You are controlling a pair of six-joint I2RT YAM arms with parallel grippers.
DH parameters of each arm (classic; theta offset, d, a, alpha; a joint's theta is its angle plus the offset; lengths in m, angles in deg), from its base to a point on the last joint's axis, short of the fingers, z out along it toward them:
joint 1: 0 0.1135 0.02 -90
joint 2: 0 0 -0.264 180
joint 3: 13.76 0 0.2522 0
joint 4: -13.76 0 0.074 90
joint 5: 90 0 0 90
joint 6: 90 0.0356 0 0
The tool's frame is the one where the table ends.
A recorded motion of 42 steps. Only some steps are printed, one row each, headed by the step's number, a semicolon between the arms.
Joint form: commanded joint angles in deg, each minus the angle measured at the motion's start. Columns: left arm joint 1, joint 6, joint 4, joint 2, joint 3, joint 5; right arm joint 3, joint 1, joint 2, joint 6, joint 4, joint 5.
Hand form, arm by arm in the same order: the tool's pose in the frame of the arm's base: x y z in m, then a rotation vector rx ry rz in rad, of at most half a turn. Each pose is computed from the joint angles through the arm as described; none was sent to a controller.
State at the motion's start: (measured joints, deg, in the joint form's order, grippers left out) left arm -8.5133 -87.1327 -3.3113 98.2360 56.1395 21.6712; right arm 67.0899 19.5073 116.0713 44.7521 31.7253 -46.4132
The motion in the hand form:
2: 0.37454 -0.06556 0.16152 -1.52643 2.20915 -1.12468; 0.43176 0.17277 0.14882 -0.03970 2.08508 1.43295
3: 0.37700 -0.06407 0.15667 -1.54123 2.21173 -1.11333; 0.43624 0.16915 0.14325 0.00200 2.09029 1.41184
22: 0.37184 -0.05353 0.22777 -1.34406 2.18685 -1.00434; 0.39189 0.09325 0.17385 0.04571 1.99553 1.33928
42: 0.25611 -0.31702 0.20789 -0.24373 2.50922 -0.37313; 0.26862 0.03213 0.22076 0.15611 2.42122 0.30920
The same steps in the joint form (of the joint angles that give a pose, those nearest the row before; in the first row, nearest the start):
2: 0.60 1.18 0.50 7.13 4.93 0.39; 6.11 -0.61 7.92 2.61 0.71 4.83
3: 0.86 1.18 0.50 8.19 5.29 0.30; 6.64 -1.13 8.99 3.14 0.79 6.15
22: 1.94 10.12 -11.17 -0.23 11.70 -4.34; -10.11 -9.57 -5.91 0.89 5.64 3.52
42: -44.21 29.12 -24.72 10.54 23.83 -41.00; -20.68 -13.53 -40.48 -28.94 -50.62 40.00

